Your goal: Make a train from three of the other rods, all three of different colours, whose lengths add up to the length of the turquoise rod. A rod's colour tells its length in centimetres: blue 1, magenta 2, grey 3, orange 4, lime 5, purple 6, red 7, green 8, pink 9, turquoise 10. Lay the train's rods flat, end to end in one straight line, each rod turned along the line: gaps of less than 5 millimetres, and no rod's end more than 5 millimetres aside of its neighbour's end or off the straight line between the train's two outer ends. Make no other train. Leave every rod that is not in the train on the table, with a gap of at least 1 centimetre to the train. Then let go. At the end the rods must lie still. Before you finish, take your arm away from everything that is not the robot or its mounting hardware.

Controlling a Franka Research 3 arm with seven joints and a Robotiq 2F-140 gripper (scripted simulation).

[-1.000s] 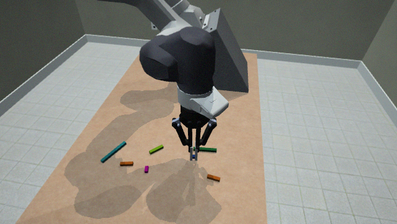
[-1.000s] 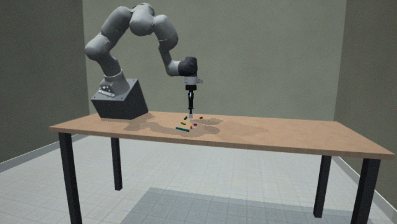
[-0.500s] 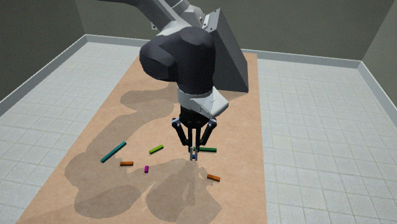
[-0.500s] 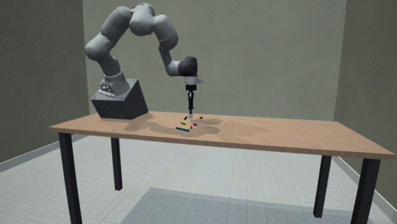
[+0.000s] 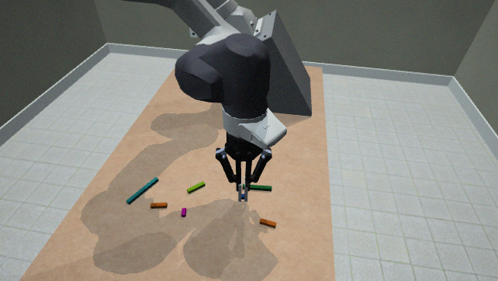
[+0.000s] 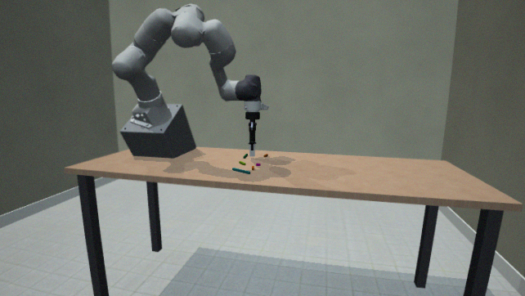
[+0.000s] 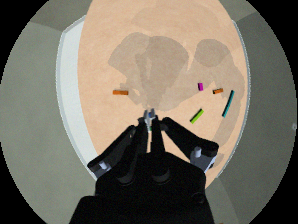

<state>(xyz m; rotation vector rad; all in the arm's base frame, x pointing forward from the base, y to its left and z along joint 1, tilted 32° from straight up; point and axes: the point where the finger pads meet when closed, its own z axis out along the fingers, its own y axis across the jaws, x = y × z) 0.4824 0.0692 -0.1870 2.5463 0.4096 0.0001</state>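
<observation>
The green rod lies 5 cm behind my hand, 3 cm to the left of it and 4 cm below it. Also, from my hand: blue rod 3 cm below; then magenta rod 8 cm ahead, 13 cm to the right, 4 cm below; then lime rod 13 cm to the right, 4 cm below.
</observation>
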